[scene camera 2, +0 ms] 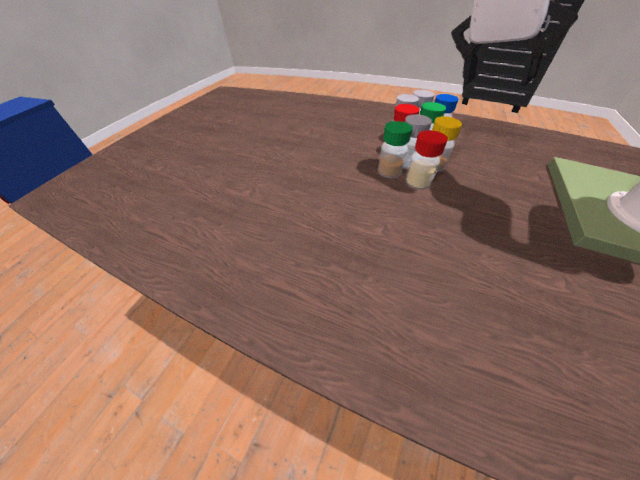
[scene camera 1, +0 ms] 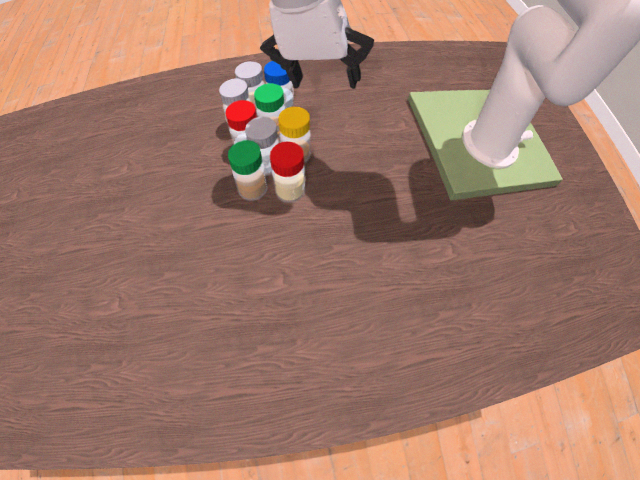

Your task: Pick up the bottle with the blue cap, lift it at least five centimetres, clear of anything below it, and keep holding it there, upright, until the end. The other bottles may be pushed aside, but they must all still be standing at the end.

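Frame: origin at the arm's base, x ahead, y left, z up, level; metres.
Where they show: gripper, fingertip midpoint: [scene camera 2: 495, 82] [scene camera 1: 326, 82]; arm's base, link origin: [scene camera 1: 490, 144].
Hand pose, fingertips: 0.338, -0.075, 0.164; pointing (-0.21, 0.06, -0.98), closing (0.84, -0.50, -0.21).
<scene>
Things, the pixels of their top centre, and the offset from my fingertips, as dx, dy, dz.
- bottle with the blue cap, top centre: [scene camera 1: 277, 67] [scene camera 2: 447, 97] +0.047, -0.164, -0.084
- bottle with a light grey cap, top centre: [scene camera 1: 248, 69] [scene camera 2: 423, 93] +0.104, -0.179, -0.084
- bright green cap, top centre: [scene camera 1: 268, 92] [scene camera 2: 433, 106] +0.080, -0.095, -0.084
- including yellow-capped, top centre: [scene camera 1: 293, 117] [scene camera 2: 448, 121] +0.051, -0.017, -0.084
- dark-green-capped, top centre: [scene camera 1: 244, 152] [scene camera 2: 398, 126] +0.149, +0.035, -0.084
- red-capped, top centre: [scene camera 1: 286, 154] [scene camera 2: 432, 136] +0.083, +0.060, -0.084
The bottle with the blue cap [scene camera 1: 277, 73] [scene camera 2: 446, 103] stands upright at the back right of a tight cluster of bottles. A bottle with a light grey cap [scene camera 1: 248, 73] stands to its left, and one with a bright green cap [scene camera 1: 269, 97] [scene camera 2: 432, 112] stands just in front of it. My gripper [scene camera 1: 324, 83] [scene camera 2: 498, 82] is open and empty, raised over the back of the table, to the right of the blue-capped bottle. In scene camera 1 the left finger covers part of that bottle's right side. In scene camera 2 the fingers blend into a black slatted object behind.
Several other upright bottles stand close together, including yellow-capped [scene camera 1: 294, 122] [scene camera 2: 447, 128], dark-green-capped [scene camera 1: 245, 157] [scene camera 2: 397, 133] and red-capped [scene camera 1: 286, 159] [scene camera 2: 431, 143] ones. The arm's base is on a green slab [scene camera 1: 439, 118] [scene camera 2: 594, 180] to the right. The table's back edge runs behind the bottles.
</scene>
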